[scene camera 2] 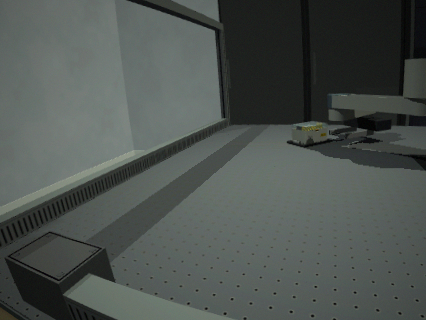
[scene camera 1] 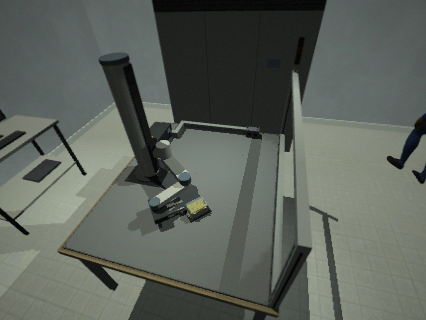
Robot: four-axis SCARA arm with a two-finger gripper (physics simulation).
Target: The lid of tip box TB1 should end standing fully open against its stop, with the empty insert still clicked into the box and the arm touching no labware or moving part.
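Frame: origin at the arm's base, x left, y back, z up, level; metres.
Where they show: gripper, fingertip midpoint: [scene camera 2: 337, 134] [scene camera 1: 182, 202]; arm's base, link origin: [scene camera 1: 150, 172].
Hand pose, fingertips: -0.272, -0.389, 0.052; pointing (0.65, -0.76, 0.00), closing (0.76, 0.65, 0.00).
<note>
Things, the pixels of their centre, and the offset from my fingertips, as dx, dy, dz. "*": a spot on its surface instead. Level surfaces: height alone.
- Tip box TB1, body centre: [scene camera 2: 309, 133] [scene camera 1: 197, 207] -0.015, -0.112, -0.001
- tall framed window panel, surface height: dz +0.568
- pale rail, surface spot: [scene camera 1: 215, 127] * +0.938, +0.007, +0.007
- dark block, surface spot: [scene camera 2: 57, 272] * +0.964, -0.320, +0.036
Tip box TB1 [scene camera 1: 198, 206] [scene camera 2: 309, 135] is a small pale box with a yellow top, upright on a dark base. Its lid cannot be made out clearly in either view; no raised panel is discernible above the box. The yellow top shows in the box, but whether the insert is clicked in is too small to tell. My gripper [scene camera 1: 180, 205] [scene camera 2: 336, 133] is shut and empty, low under the arm's end, beside the box on the arm's side. Its tips are very close to the box; whether they touch is not clear.
The arm's thick column [scene camera 1: 131, 115] stands at the table's left side. A tall framed window panel [scene camera 1: 301, 170] runs along the right edge. A pale rail [scene camera 1: 215, 127] lies along the back. A dark block [scene camera 2: 57, 272] stands at the near left in the second view.
</note>
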